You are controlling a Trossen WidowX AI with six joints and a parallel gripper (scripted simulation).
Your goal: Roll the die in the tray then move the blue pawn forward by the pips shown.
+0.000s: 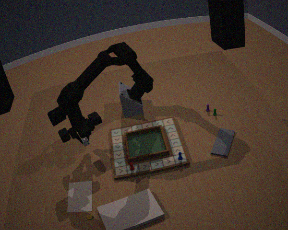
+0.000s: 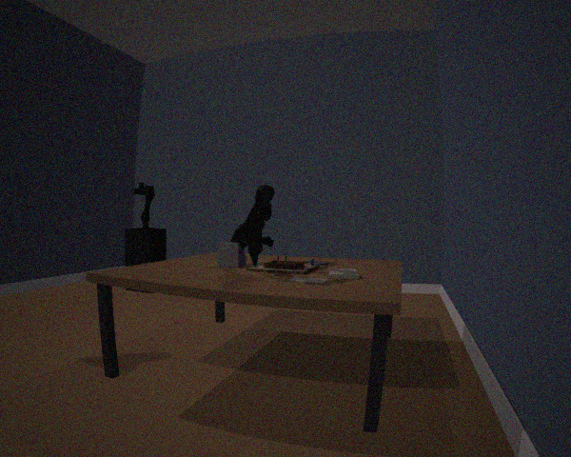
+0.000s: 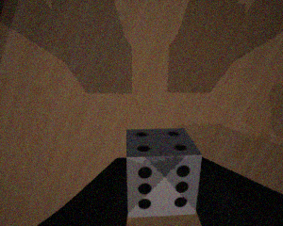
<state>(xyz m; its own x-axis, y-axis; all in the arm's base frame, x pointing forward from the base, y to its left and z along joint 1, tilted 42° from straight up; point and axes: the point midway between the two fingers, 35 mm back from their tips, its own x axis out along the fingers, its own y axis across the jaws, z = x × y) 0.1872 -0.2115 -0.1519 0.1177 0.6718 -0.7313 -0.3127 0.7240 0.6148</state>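
The blue pawn is 20 cm ahead of my gripper tip, 34 cm to the left of it and 2 cm below it. Round my gripper tip: red pawn 18 cm ahead, 16 cm to the left, 2 cm below; green tray 8 cm ahead, 24 cm to the left, 4 cm below; white die right at my gripper tip.
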